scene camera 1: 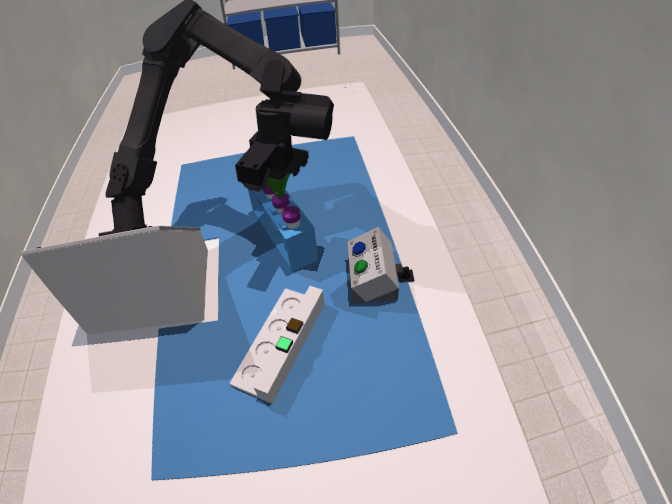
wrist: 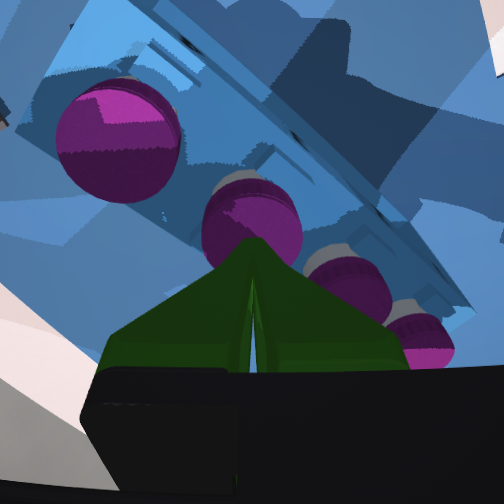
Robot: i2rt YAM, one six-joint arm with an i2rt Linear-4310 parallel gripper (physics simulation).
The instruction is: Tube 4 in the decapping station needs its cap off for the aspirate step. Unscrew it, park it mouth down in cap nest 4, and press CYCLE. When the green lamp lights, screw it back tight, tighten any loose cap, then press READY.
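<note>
A translucent blue tube rack (scene camera 1: 282, 227) stands on the blue mat. The wrist view shows a row of purple caps on it (wrist: 117, 140) (wrist: 252, 222) (wrist: 350, 287) (wrist: 422, 340), each on a tube. I cannot tell which is tube 4. My gripper (scene camera 1: 277, 187) hovers just above the row. Its green fingers (wrist: 252, 242) are shut tip to tip with nothing between them, over the second cap. The white cap nest block (scene camera 1: 276, 341) has empty nests, a bright green lamp (scene camera 1: 283, 343) and a brown lamp (scene camera 1: 294, 324).
A grey button box (scene camera 1: 371, 268) with a blue button (scene camera 1: 358, 247) and a green button (scene camera 1: 360, 266) stands right of the rack. A large white panel (scene camera 1: 124, 276) stands at the left by the arm base. Shelving with blue bins (scene camera 1: 282, 24) is at the back.
</note>
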